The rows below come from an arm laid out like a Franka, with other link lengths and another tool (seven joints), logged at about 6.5 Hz.
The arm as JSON. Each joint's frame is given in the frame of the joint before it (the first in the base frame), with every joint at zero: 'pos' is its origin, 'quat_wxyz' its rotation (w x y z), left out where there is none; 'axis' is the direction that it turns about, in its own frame. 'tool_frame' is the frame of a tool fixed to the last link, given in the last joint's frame.
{
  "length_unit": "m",
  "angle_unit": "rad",
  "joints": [
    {
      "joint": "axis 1",
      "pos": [
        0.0,
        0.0,
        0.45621
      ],
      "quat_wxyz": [
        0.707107,
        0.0,
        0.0,
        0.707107
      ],
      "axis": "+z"
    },
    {
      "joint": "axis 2",
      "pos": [
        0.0,
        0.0,
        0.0
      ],
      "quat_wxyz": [
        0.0,
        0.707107,
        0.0,
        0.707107
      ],
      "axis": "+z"
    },
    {
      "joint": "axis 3",
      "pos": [
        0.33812,
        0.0,
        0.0
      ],
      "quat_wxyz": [
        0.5,
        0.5,
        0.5,
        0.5
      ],
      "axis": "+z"
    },
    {
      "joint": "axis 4",
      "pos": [
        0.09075,
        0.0,
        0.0
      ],
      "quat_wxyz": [
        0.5,
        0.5,
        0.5,
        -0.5
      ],
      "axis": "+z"
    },
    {
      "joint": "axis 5",
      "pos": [
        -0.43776,
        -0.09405,
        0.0
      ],
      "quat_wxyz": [
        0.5,
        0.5,
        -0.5,
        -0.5
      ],
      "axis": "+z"
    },
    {
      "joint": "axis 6",
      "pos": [
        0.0,
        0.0,
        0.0
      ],
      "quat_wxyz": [
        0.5,
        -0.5,
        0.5,
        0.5
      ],
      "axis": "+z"
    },
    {
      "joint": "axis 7",
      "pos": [
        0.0,
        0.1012,
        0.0
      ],
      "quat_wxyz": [
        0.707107,
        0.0,
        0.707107,
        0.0
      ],
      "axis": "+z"
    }
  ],
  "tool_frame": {
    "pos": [
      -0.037,
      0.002,
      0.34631
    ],
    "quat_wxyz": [
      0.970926,
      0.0,
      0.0,
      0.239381
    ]
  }
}
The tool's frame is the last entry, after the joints.
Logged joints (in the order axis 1, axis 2, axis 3, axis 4, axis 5, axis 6, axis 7), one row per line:
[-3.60, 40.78, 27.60, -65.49, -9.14, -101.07, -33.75]
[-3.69, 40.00, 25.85, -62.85, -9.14, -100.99, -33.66]
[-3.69, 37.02, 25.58, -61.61, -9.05, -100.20, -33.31]
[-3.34, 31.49, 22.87, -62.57, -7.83, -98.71, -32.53]
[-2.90, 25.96, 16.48, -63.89, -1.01, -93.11, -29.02]
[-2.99, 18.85, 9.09, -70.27, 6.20, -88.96, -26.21]
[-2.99, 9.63, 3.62, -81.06, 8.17, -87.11, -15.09]
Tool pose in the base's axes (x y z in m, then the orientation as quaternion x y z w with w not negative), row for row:
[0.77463, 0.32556, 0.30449, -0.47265, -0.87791, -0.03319, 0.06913]
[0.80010, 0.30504, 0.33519, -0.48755, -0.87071, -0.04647, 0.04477]
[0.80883, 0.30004, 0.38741, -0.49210, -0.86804, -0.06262, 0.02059]
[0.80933, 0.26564, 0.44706, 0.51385, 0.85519, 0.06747, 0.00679]
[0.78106, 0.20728, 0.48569, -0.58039, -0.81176, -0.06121, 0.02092]
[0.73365, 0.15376, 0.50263, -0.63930, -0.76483, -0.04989, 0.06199]
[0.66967, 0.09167, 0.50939, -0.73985, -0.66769, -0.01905, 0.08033]
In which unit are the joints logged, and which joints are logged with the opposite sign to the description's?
The joints are logged in degrees. Opposite sign: axis 1, axis 6.
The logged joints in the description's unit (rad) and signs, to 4 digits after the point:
[0.0628, 0.7117, 0.4817, -1.1430, -0.1595, 1.7640, -0.5890]
[0.0644, 0.6981, 0.4512, -1.0969, -0.1595, 1.7626, -0.5875]
[0.0644, 0.6461, 0.4465, -1.0753, -0.1580, 1.7488, -0.5814]
[0.0583, 0.5496, 0.3992, -1.0921, -0.1367, 1.7228, -0.5678]
[0.0506, 0.4531, 0.2876, -1.1151, -0.0176, 1.6251, -0.5065]
[0.0522, 0.3290, 0.1587, -1.2264, 0.1082, 1.5526, -0.4575]
[0.0522, 0.1681, 0.0632, -1.4148, 0.1426, 1.5204, -0.2634]

